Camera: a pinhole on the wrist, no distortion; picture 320 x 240 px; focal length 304.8 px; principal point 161.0 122.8 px. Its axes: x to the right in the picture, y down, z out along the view. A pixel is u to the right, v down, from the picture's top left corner.
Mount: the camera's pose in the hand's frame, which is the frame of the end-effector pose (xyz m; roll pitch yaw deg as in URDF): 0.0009 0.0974 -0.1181 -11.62 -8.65 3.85
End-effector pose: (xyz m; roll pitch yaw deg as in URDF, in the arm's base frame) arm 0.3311 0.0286 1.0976 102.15 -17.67 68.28
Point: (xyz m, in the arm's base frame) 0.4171 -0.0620 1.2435
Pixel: 203 178
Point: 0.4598 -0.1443 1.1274
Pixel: 103 70
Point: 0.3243 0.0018 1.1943
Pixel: 216 65
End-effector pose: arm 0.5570 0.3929 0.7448 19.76 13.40 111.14
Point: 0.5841 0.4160 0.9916
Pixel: 165 21
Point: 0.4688 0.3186 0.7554
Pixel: 69 90
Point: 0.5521 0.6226 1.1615
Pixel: 273 46
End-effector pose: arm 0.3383 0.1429 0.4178 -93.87 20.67 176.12
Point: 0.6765 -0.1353 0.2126
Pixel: 39 208
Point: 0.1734 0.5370 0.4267
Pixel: behind the camera
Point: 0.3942 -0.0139 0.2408
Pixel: 211 147
